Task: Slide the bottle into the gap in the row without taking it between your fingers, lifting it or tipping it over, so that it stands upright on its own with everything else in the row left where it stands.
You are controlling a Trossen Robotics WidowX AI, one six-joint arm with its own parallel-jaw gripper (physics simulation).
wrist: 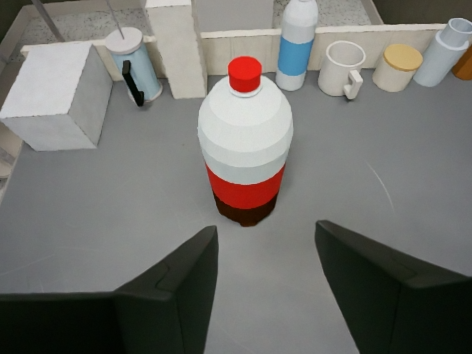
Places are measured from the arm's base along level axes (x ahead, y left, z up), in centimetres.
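Pixels of known places: gripper, fingertip midpoint: [266,233].
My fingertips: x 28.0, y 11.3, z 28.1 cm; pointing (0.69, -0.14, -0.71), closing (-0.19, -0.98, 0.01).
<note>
Behind a point stands the place of what it marks.
A large bottle [245,145] {y 9.2, x 40.0, z 16.5 cm} with a red cap, pale upper body, red band and dark base stands upright on the grey table, in the middle of the wrist view. My gripper [266,233] {y 11.3, x 28.0, z 28.2 cm} is open and empty, its fingertips apart at the near side of the bottle and not around it. Behind the bottle, the row has a gap between a tall white carton [182,55] {y 13.7, x 71.8, z 3.6 cm} on the left and a smaller bottle [296,50] {y -8.1, x 68.0, z 3.0 cm} with a blue band on the right. The row also holds a light blue press pot [134,65] {y 23.5, x 73.6, z 2.1 cm}, a white mug [341,70] {y -17.0, x 64.1, z -0.6 cm} and a jar with a tan lid [397,70] {y -29.7, x 62.8, z -2.1 cm}.
A white box [55,95] {y 38.3, x 68.6, z 3.0 cm} stands at the left end of the row. A pale blue-grey cylinder [441,54] {y -38.8, x 62.7, z 0.3 cm} and part of an orange-brown object [465,65] {y -48.6, x 62.8, z -4.5 cm} stand at the right end. A low cream ledge [237,52] {y 1.8, x 76.7, z -2.0 cm} runs behind the row along the grey table [130,200] {y 29.2, x 49.5, z -8.0 cm}.
</note>
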